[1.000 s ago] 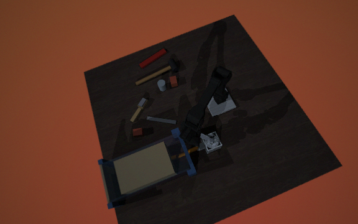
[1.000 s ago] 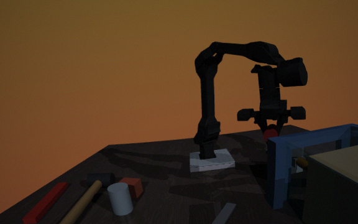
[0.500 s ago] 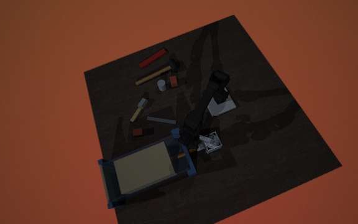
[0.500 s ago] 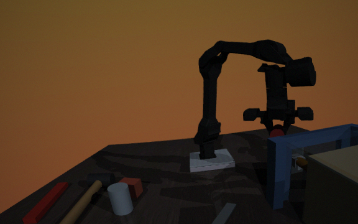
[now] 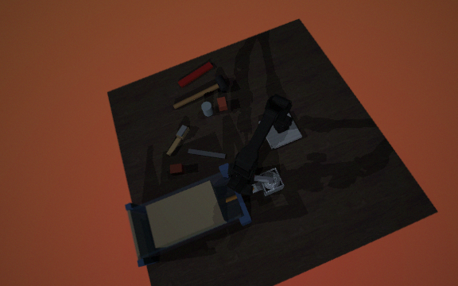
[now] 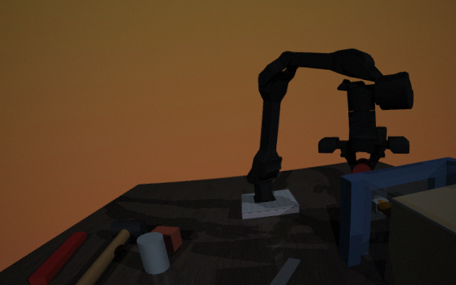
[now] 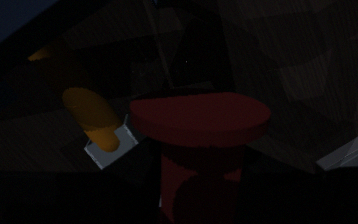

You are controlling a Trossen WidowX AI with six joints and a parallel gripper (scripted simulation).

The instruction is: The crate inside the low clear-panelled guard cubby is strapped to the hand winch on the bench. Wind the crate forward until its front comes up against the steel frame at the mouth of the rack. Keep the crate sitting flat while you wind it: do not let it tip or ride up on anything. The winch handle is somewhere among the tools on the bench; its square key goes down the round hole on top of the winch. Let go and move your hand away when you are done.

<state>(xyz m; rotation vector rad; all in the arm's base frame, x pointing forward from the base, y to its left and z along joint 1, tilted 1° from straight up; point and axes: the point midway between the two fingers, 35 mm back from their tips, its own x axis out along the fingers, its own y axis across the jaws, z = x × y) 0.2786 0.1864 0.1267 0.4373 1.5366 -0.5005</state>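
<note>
My gripper tip is now 30 mm past the winch handle, 20 mm to the right of it and 10 mm above it. Round my gripper tip: red knob 20 mm above; then blue steel frame 80 mm ahead, 50 mm to the left, 10 mm below; then winch 100 mm behind, 50 mm to the left, 80 mm below.
</note>
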